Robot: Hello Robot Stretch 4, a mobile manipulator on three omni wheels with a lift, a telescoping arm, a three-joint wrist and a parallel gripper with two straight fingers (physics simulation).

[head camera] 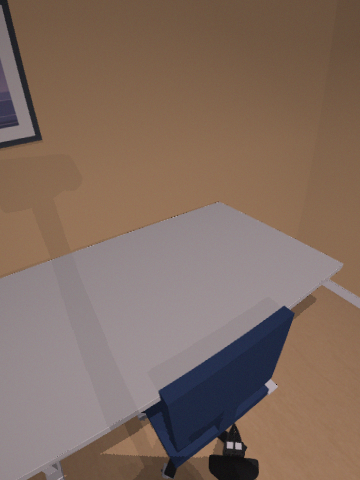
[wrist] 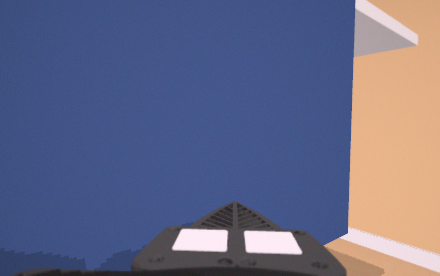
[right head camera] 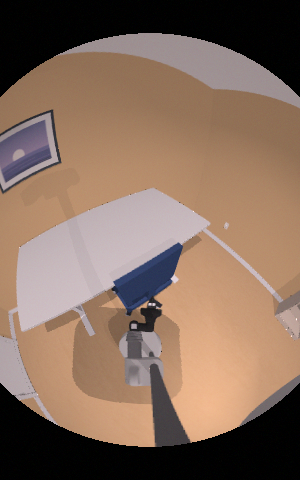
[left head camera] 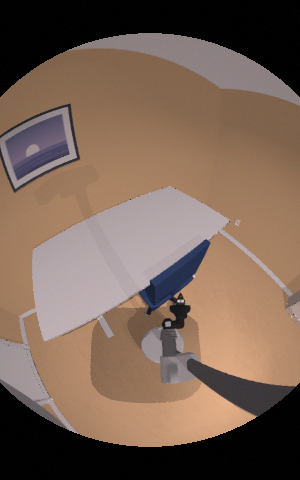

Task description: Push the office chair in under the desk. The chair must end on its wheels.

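Where they show: gripper, fingertip midpoint: [head camera: 233,423] [wrist: 234,222] [right head camera: 152,295] [left head camera: 179,292]; robot's base at its link origin: [left head camera: 161,343].
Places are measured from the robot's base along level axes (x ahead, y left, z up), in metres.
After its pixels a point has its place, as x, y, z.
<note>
The blue office chair [head camera: 225,385] @[0.426, -0.080, 0.834] [left head camera: 177,277] @[0.425, -0.078, 0.819] [right head camera: 150,277] @[0.442, -0.103, 0.824] [wrist: 190,110] @[0.431, -0.087, 0.718] stands upright at the front edge of the desk [head camera: 175,300] @[0.672, 0.064, 0.922] [left head camera: 125,235] @[0.693, 0.237, 0.922] [right head camera: 105,235] @[0.702, 0.194, 0.922] [wrist: 382,32] @[0.759, -0.461, 0.897]. Its backrest rises at the desk edge, and most of the seat is hidden by the backrest and the desk top. My gripper [head camera: 234,429] @[0.386, -0.115, 0.649] [left head camera: 180,297] @[0.386, -0.115, 0.649] [right head camera: 152,301] [wrist: 234,222] @[0.386, -0.115, 0.649] is shut and empty. Its tip is at the rear face of the chair, low behind the backrest; whether it touches cannot be told. In the wrist view the backrest fills most of the picture. The wheels are mostly hidden.
A white desk leg [left head camera: 106,326] [right head camera: 86,322] stands left of the chair. A framed picture [head camera: 10,100] @[0.959, 0.601, 1.558] [left head camera: 42,145] @[0.871, 0.735, 1.610] [right head camera: 30,150] @[0.884, 0.715, 1.596] hangs on the wall behind the desk. A box-like thing [left head camera: 295,305] @[-0.156, -2.227, 0.072] [right head camera: 290,315] @[-0.267, -2.346, 0.072] is at the far right. White furniture [left head camera: 15,365] [right head camera: 12,365] stands at the left.
</note>
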